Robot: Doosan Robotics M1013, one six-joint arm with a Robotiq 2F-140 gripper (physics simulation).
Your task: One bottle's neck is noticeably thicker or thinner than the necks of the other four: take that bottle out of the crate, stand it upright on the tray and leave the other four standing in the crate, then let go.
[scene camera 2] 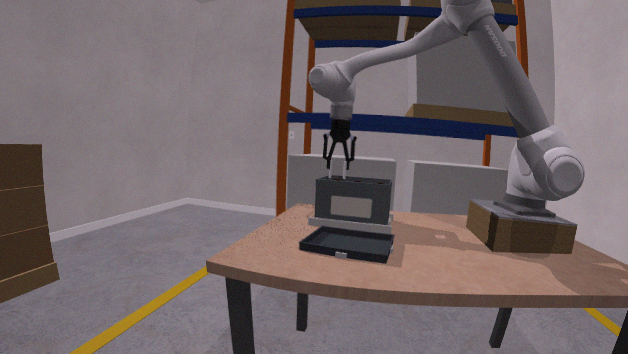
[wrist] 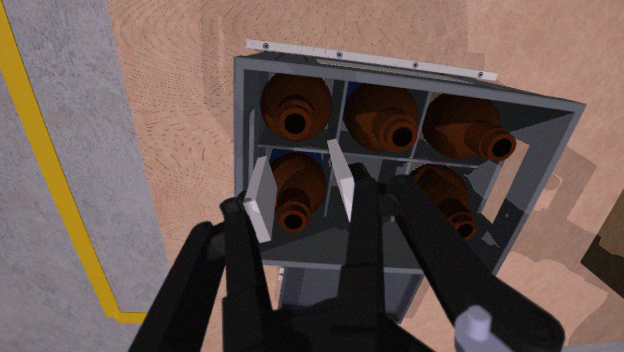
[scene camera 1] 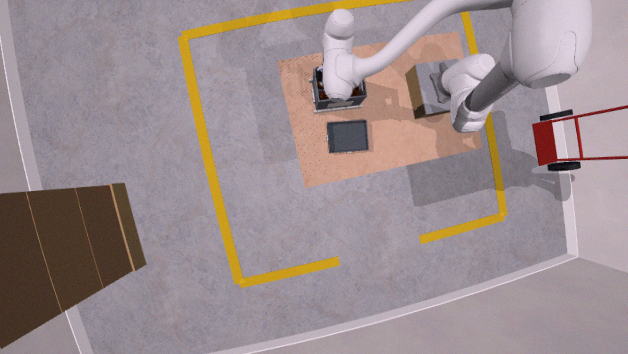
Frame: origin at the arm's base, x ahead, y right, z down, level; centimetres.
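Where they show: gripper, fingertip midpoint: (scene camera 2: 336, 178) (wrist: 301, 165); arm's base, origin of the base link: (scene camera 2: 522, 210) (scene camera 1: 445, 85).
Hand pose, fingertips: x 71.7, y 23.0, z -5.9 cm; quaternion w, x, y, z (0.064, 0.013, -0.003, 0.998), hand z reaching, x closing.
Observation:
Things, the pixels of their centre, and the offset from my fingertips. "*": a spot on its surface instead. Level surfaces: height alone.
- dark grey crate, body centre: (wrist: 372, 154) (scene camera 2: 355, 201) (scene camera 1: 337, 88) dx -7.7, dy -3.4, dz +8.4 cm
- tray, surface spot: (wrist: 305, 290) * dx +3.5, dy -33.5, dz +16.7 cm
- wooden table, its level: dz +17.2 cm
The dark grey crate (scene camera 1: 340, 104) (scene camera 2: 322, 200) (wrist: 239, 125) holds five upright brown bottles. In the wrist view, three stand in the upper row: left (wrist: 272, 110), middle (wrist: 362, 100) and right (wrist: 445, 112). Two stand in the lower row: left (wrist: 302, 172) and right (wrist: 447, 187), partly behind a finger. The lower middle compartment holds no bottle. I cannot tell surely which neck differs. My gripper (scene camera 2: 337, 170) (wrist: 301, 165) is open and empty, pointing down. Its pale pads appear on either side of the lower left bottle, tips near the crate's rim height. The tray (scene camera 1: 348, 136) (scene camera 2: 350, 243) (wrist: 305, 290) is empty.
Crate and tray stand close together on the wooden table (scene camera 1: 400, 145) (scene camera 2: 435, 280). The arm's base sits on a box-like pedestal (scene camera 1: 420, 95) (scene camera 2: 530, 237) on the same table. A shelf rack (scene camera 2: 285, 150) stands behind. A red hand truck (scene camera 1: 545, 144) is at the right.

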